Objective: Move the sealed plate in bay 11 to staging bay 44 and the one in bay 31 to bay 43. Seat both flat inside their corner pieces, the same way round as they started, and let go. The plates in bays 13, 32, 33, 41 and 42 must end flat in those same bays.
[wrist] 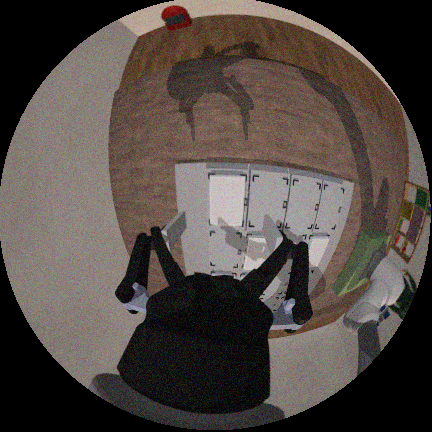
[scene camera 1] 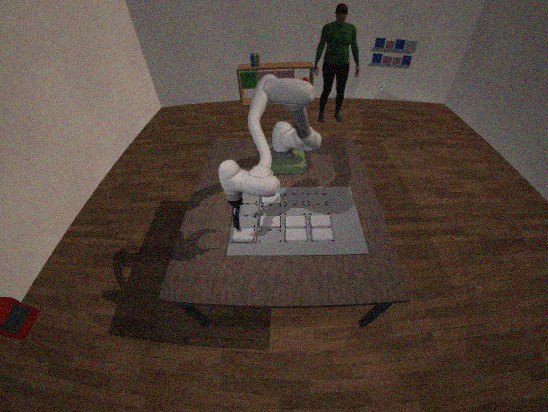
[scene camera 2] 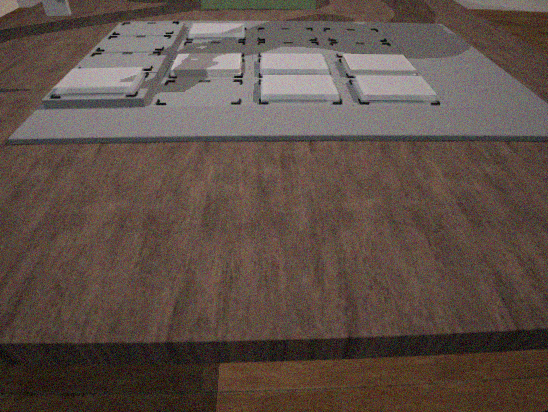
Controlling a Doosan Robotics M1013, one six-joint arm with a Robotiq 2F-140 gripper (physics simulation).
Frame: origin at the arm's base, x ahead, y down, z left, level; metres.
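Seen in the pictures: gripper, fingertip midpoint: (wrist: 223, 221) (scene camera 1: 240, 222) (scene camera 2: 78, 3); arm's base at its link origin: (wrist: 372, 262) (scene camera 1: 282, 152).
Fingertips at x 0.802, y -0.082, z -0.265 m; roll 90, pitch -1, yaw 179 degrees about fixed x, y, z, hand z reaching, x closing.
Offsets run from my fingertips to a thing's top centre. "*": to the spot under its first point. Level surfaces: height alone.
The plate {dz +0.000, dx +0.002, dy +0.111 m} (scene camera 1: 243, 234) (scene camera 2: 100, 81) (wrist: 227, 195) in bay 44, front left on the raised strip, looks flat inside its corner pieces. My gripper (scene camera 1: 238, 228) (wrist: 223, 221) is open and empty above its level, out of the second scene view. The bay 31 plate {dz +0.494, dx -0.093, dy +0.125 m} (scene camera 1: 320, 220) (scene camera 2: 379, 64) lies flat, third row, right. Bay 43 {* dz +0.162, dx +0.010, dy +0.140 m} (scene camera 1: 269, 236) (scene camera 2: 200, 95) (wrist: 225, 250) holds no plate. Bay 11 {* dz +0.495, dx -0.297, dy +0.140 m} (scene camera 2: 353, 36) at the back right holds none. Labels are unreadable.
Plates 13 {dz +0.172, dx -0.315, dy +0.125 m} (scene camera 2: 217, 31), 33 (scene camera 2: 212, 62), 32 (scene camera 2: 294, 63), 42 (scene camera 2: 299, 86) and 41 {dz +0.492, dx +0.014, dy +0.125 m} (scene camera 2: 394, 86) lie flat. The raised strip {* dz +0.002, dx +0.054, dy +0.132 m} (scene camera 2: 95, 103) borders the left column. The arm's green base (scene camera 1: 289, 164) stands behind the mat {dy +0.139 m} (scene camera 1: 300, 249). A person (scene camera 1: 338, 42) stands beyond the table.
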